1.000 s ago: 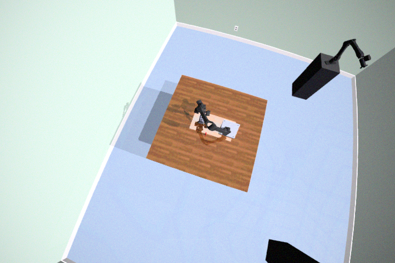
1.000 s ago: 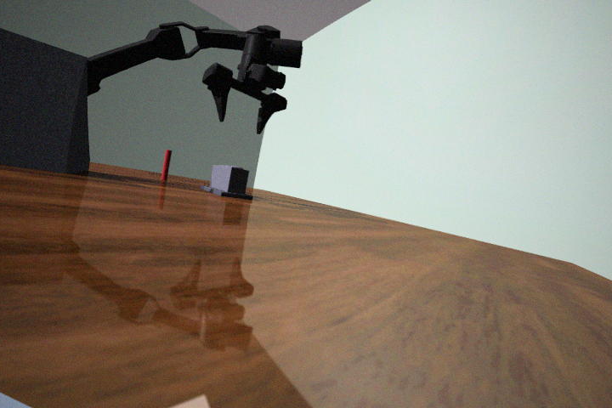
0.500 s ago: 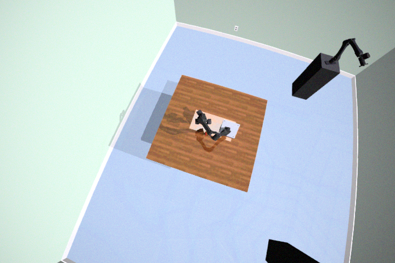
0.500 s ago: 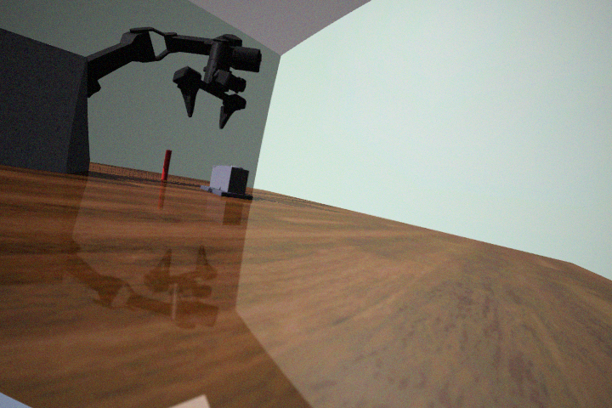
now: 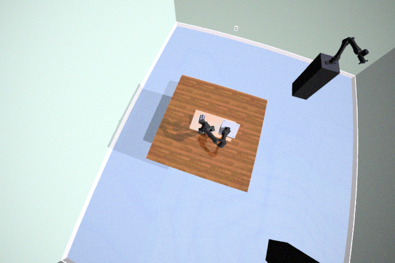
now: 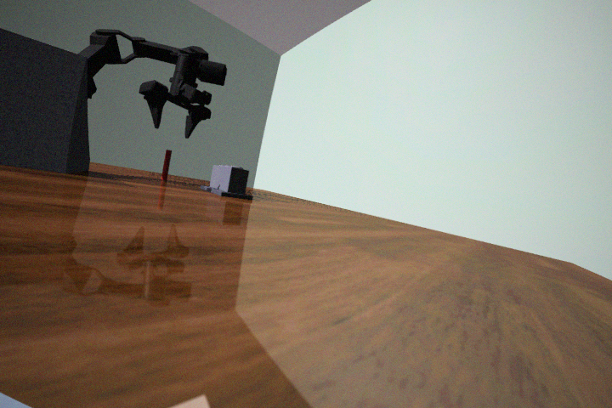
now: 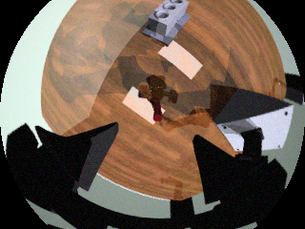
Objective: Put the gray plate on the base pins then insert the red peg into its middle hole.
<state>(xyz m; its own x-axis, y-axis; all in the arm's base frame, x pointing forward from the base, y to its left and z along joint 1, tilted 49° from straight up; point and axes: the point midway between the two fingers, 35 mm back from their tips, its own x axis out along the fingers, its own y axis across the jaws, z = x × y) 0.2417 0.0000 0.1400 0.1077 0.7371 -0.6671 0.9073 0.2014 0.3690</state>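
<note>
Right now the red peg is 8 cm below my gripper tip. Also, from my gripper tip: base: 19 cm to the right, 12 cm below, 9 cm ahead; gray plate: 19 cm to the right, 9 cm ahead, 8 cm below.
</note>
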